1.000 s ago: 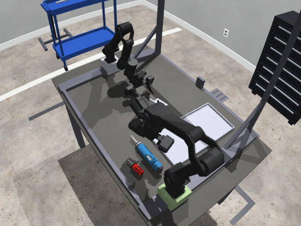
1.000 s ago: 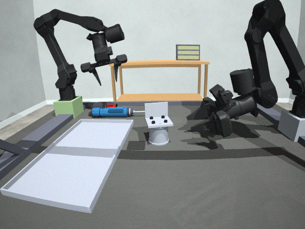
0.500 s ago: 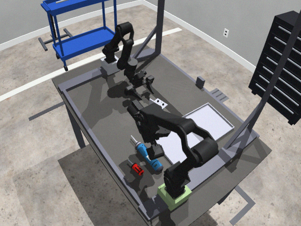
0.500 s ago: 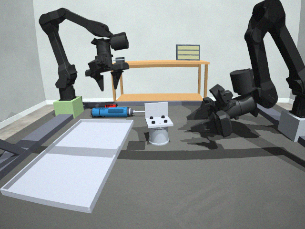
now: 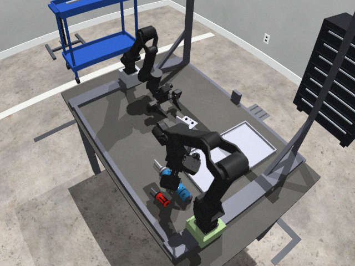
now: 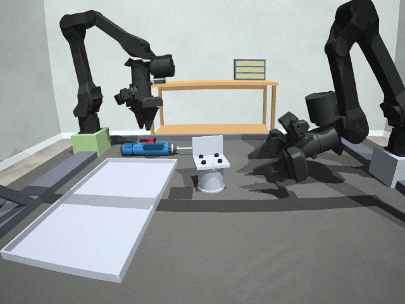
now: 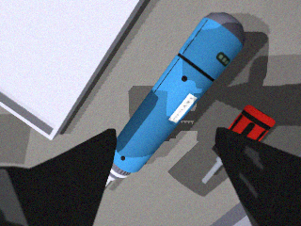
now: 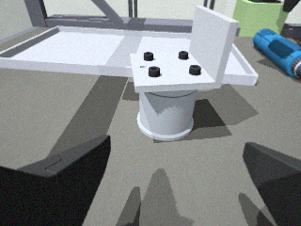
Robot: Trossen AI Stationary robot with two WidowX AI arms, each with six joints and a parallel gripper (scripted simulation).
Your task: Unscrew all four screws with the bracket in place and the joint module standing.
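My right hand is 120 mm to the right of the joint module, 40 mm past it and 40 mm above it. From my right hand the other things lie so: white tray (310 mm to the left, 160 mm behind, 60 mm below); white bracket (120 mm to the left, 30 mm behind, 10 mm above); screwdriver bit (250 mm to the left, 150 mm ahead, 50 mm below).
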